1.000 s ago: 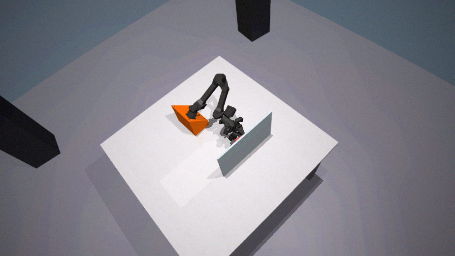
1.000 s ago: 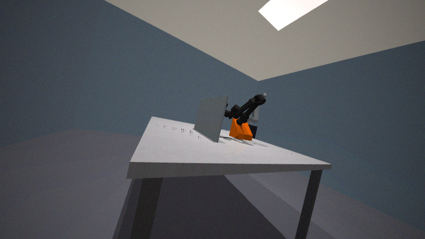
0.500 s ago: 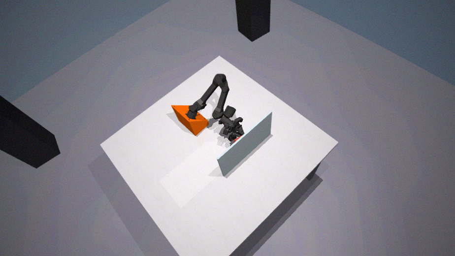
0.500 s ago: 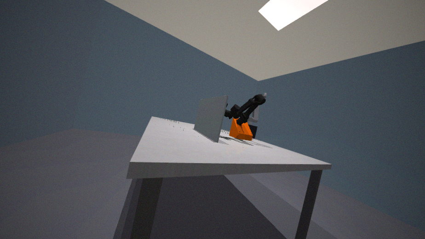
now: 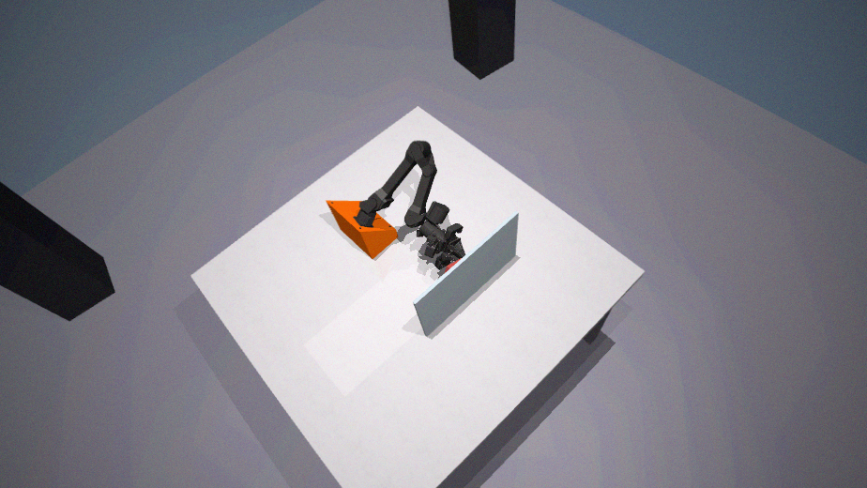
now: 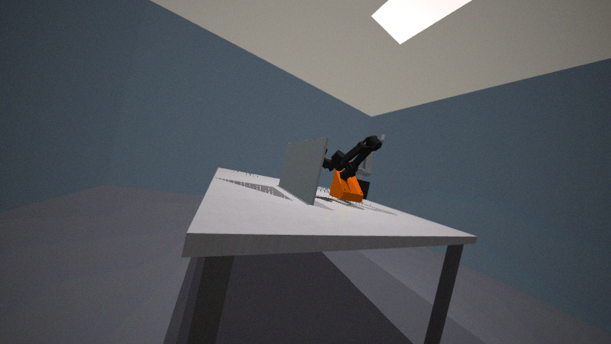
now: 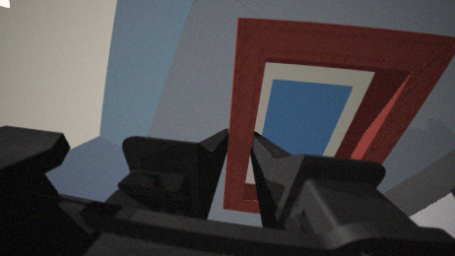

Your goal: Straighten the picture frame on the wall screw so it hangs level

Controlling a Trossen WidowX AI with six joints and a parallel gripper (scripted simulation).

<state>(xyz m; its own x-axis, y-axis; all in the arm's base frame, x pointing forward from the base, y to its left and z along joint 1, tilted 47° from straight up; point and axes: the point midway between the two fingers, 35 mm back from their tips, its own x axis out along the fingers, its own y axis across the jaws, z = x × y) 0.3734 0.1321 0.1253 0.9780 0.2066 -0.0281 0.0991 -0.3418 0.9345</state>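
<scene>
The picture frame is 50 mm below my gripper tip, 20 mm to the right of it and 10 mm ahead of it. Round my gripper tip: wall panel (60 mm below, 20 mm ahead, 10 mm to the right).
</scene>
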